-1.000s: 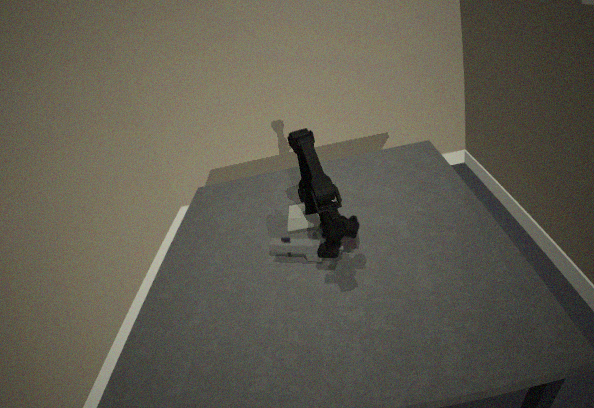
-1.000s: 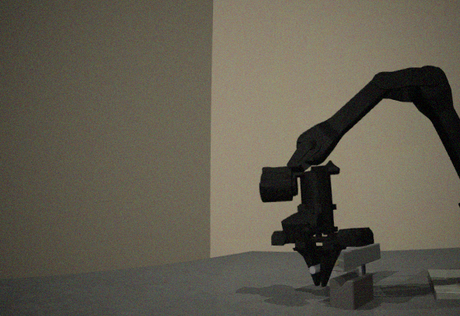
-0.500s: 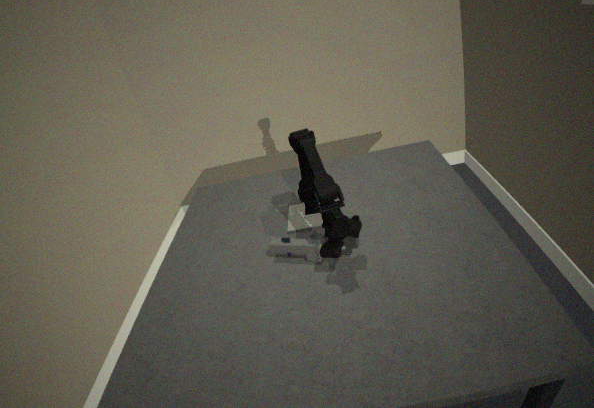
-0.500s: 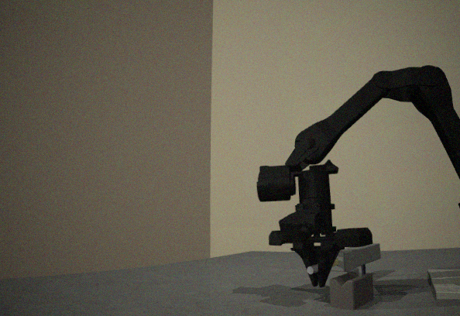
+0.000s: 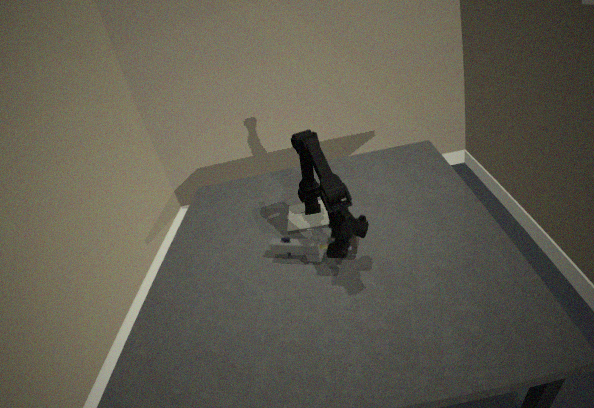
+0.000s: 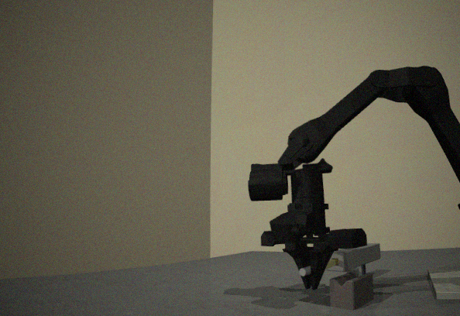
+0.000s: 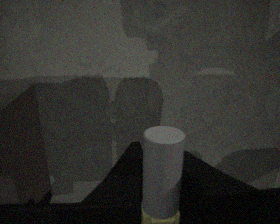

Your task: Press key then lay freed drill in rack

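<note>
My gripper tip is now 40 mm to the left of the drill, 30 mm below it and 10 mm past it. Also, from my gripper tip: grey fixture (160 mm to the right, 50 mm behind, 30 mm above); then small dark key (190 mm to the right, 60 mm behind, 40 mm above); then dark rack (70 mm behind, 20 mm to the left, 10 mm above).
</note>
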